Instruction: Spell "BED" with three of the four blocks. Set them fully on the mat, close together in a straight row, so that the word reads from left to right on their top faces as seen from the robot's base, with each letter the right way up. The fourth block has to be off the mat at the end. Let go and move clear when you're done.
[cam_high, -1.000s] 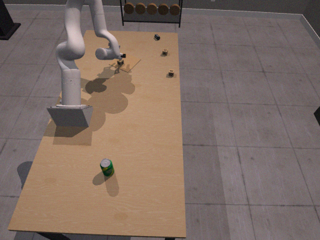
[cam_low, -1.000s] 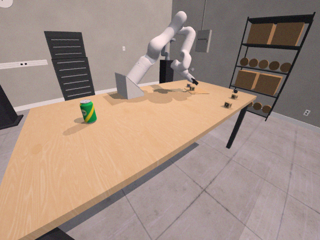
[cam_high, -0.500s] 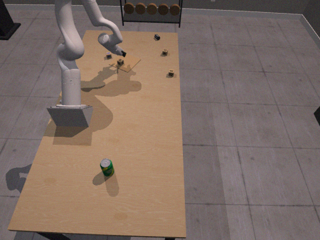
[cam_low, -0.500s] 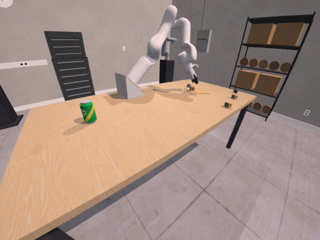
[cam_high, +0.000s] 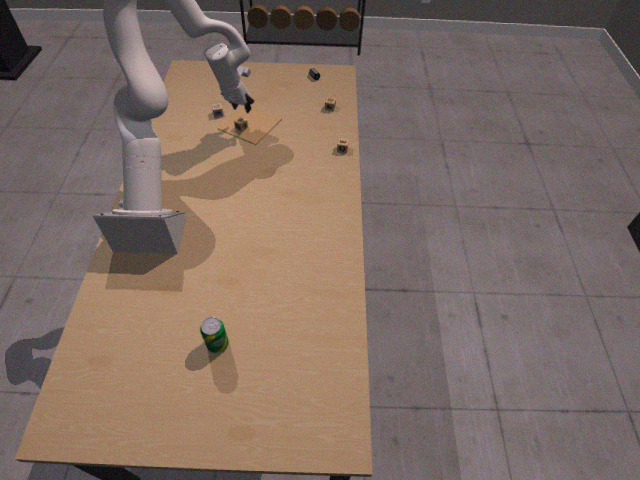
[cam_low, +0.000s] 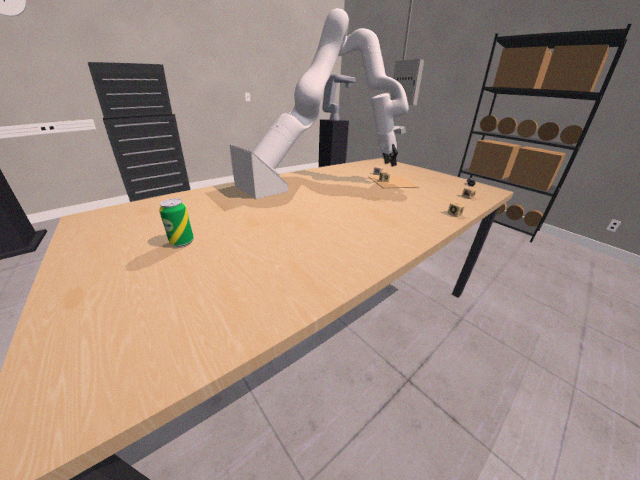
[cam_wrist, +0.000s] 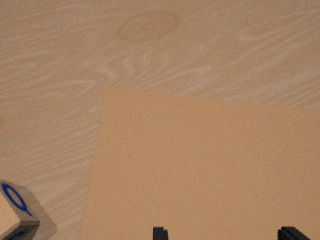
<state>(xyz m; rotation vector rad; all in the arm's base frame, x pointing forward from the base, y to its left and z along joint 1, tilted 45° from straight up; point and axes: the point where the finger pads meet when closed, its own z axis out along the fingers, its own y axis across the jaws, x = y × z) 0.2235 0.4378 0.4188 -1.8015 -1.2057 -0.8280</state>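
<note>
The tan mat lies 20 mm ahead of my hand, 20 mm to the left of it and 100 mm below it. Also, from my hand: green can: 90 mm ahead, 1000 mm to the right, 40 mm below; then wooden letter block: 360 mm ahead, 170 mm to the left, 80 mm below; then small dark object: 270 mm ahead, 410 mm to the left, 90 mm below.
</note>
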